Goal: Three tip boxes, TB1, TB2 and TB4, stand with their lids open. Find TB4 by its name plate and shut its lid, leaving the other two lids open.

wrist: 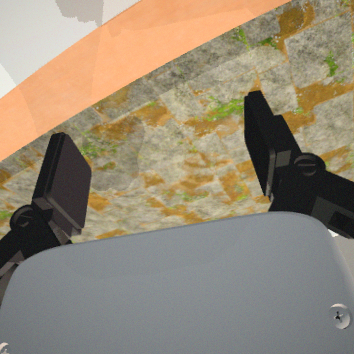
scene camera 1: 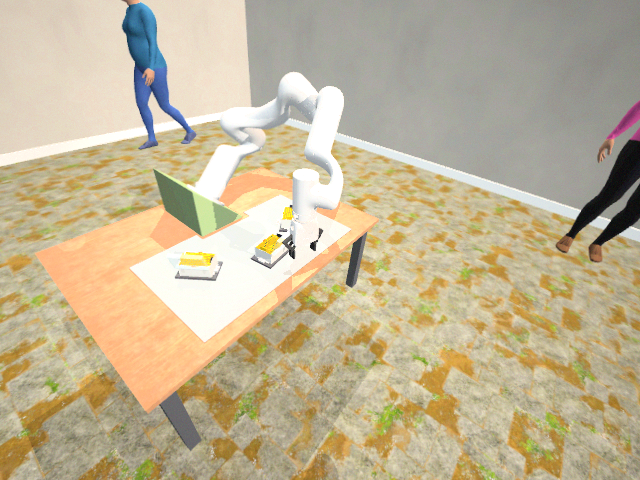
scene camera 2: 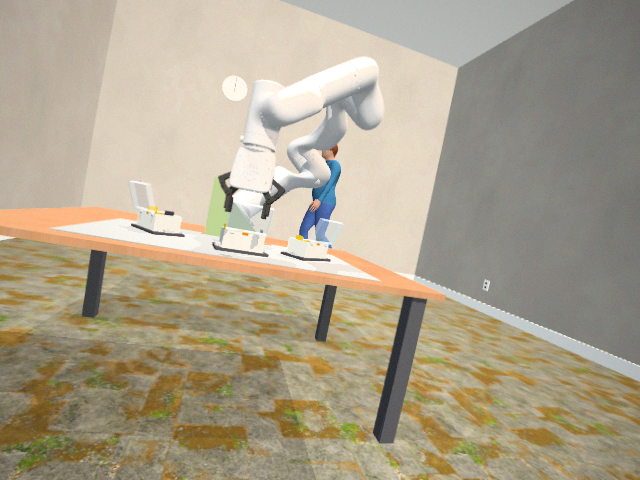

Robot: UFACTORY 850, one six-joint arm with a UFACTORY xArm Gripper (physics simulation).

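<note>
Three white tip boxes with yellow racks stand on the pale mat (scene camera 1: pixel 206 315) (scene camera 2: pixel 351 270) (wrist: pixel 30 45). The left box in scene camera 2 (scene camera 2: pixel 159 223) has its lid (scene camera 2: pixel 141 195) upright. The middle box (scene camera 1: pixel 269 250) (scene camera 2: pixel 241 240) has its clear lid (scene camera 2: pixel 266 221) raised, partly behind the gripper. The right box in scene camera 2 (scene camera 2: pixel 307 249), at the left in scene camera 1 (scene camera 1: pixel 197 264), has its lid (scene camera 2: pixel 331 231) raised. No name plate is readable. My gripper (scene camera 1: pixel 303 249) (scene camera 2: pixel 247 210) (wrist: pixel 159 133) is open and empty, pointing down close to the middle box.
A green angled panel (scene camera 1: pixel 178 209) (scene camera 2: pixel 214 214) stands on the table (scene camera 1: pixel 98 268) (scene camera 2: pixel 398 281) near the arm's base. The arm partly hides the far box (scene camera 1: pixel 285 219) in scene camera 1. The table's edge and the floor show below the gripper in the wrist view. People stand beyond the table.
</note>
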